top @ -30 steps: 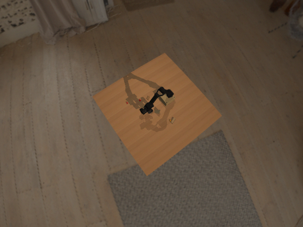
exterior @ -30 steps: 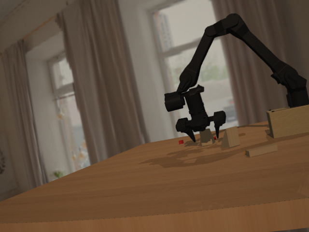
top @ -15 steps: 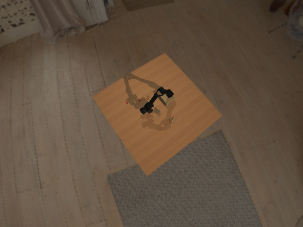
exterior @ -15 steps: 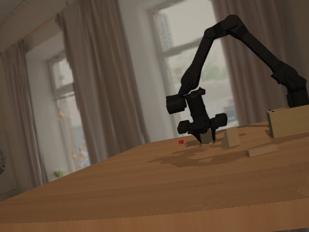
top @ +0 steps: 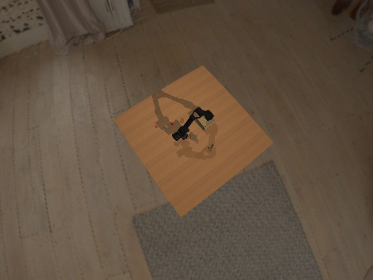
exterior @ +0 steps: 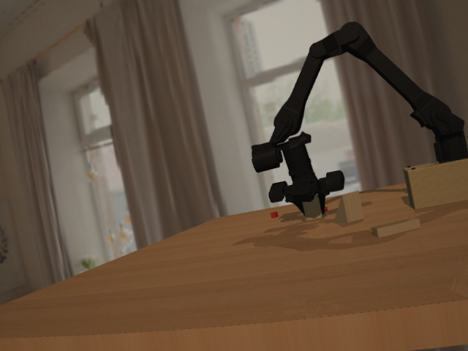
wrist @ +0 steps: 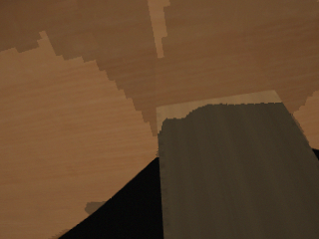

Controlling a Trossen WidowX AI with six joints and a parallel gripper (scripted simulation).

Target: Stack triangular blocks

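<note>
Right now the tan piece is 10 cm behind my gripper tip, 11 cm to the right of it and 1 cm below it.
</note>
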